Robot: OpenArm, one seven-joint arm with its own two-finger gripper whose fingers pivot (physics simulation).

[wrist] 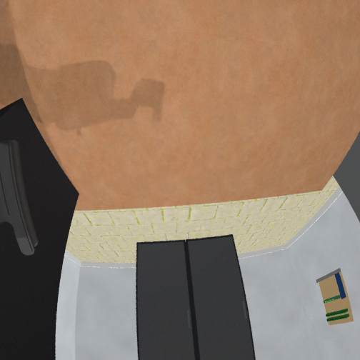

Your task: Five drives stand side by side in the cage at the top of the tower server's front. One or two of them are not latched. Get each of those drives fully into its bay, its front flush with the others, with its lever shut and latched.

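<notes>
My gripper (29, 245) shows by one dark grey finger at the left edge. It is open, and no object shows against that finger; the other finger is not visible. A large plain black surface (45, 200) fills the left side behind the finger. It may be part of the tower server, but I cannot tell. The drive cage, the five drives and their levers do not show in this view, so their positions and latches cannot be seen.
A brown surface (215, 115) carries the arm's shadow. Beyond its edge are a pale yellow brick-patterned band (200, 215), a dark two-door cabinet (162, 290) and a light grey surface (280, 295). A tan board (332, 288) with blue and green strips is at the lower right.
</notes>
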